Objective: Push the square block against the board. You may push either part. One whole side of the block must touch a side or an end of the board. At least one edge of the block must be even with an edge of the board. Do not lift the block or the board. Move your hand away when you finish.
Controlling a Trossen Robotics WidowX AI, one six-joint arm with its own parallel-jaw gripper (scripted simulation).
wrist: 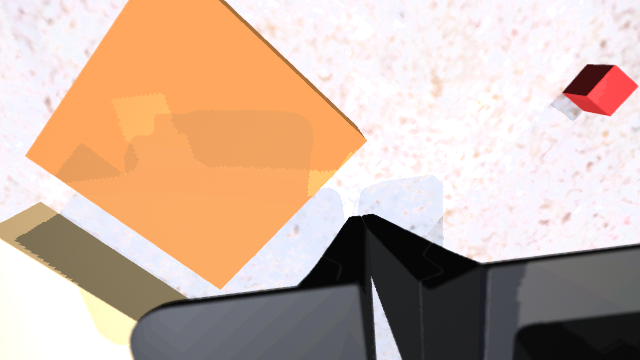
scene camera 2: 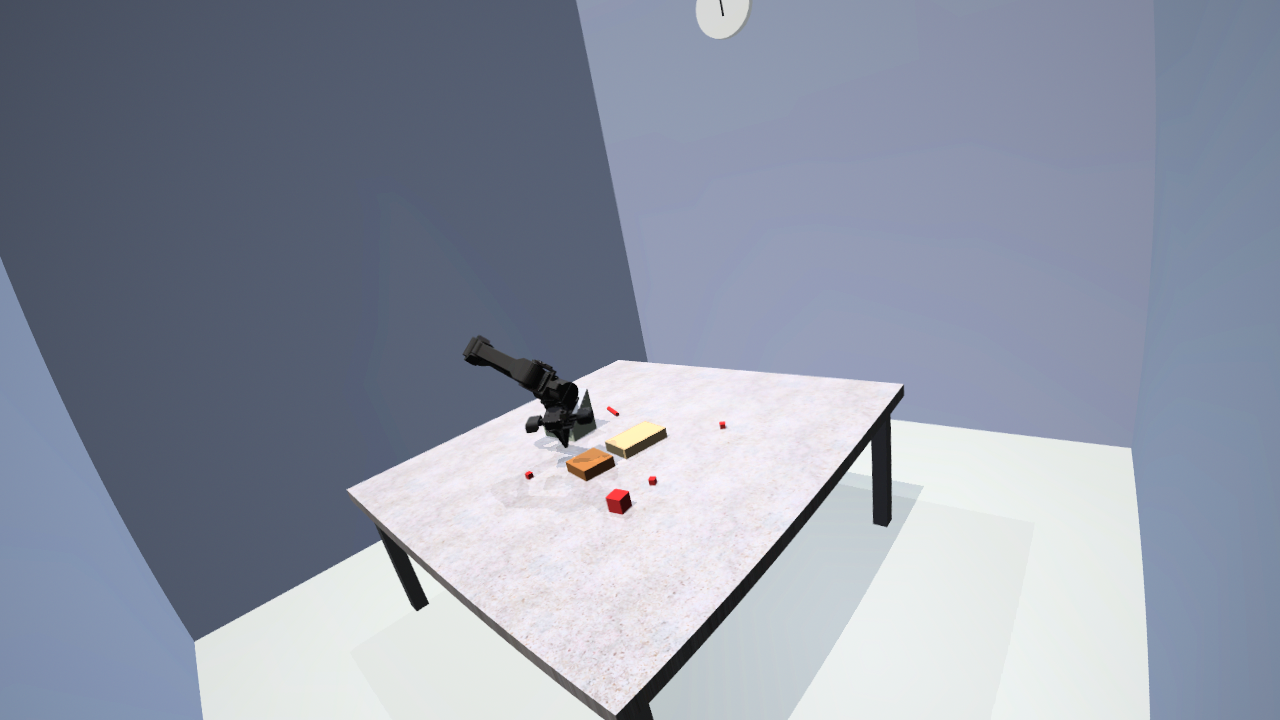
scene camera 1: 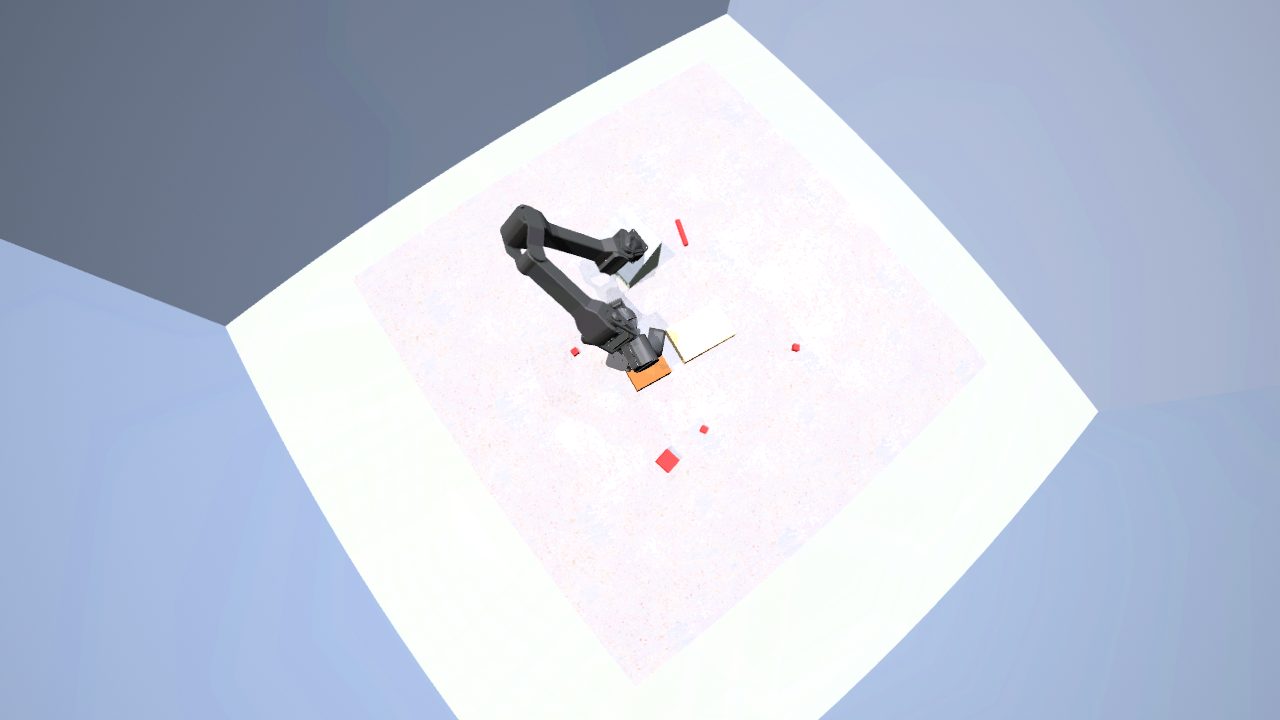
Labels:
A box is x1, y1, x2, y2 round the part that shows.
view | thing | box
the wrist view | gripper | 129, 214, 639, 359
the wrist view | cream board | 0, 202, 188, 359
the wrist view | square orange block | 25, 0, 366, 289

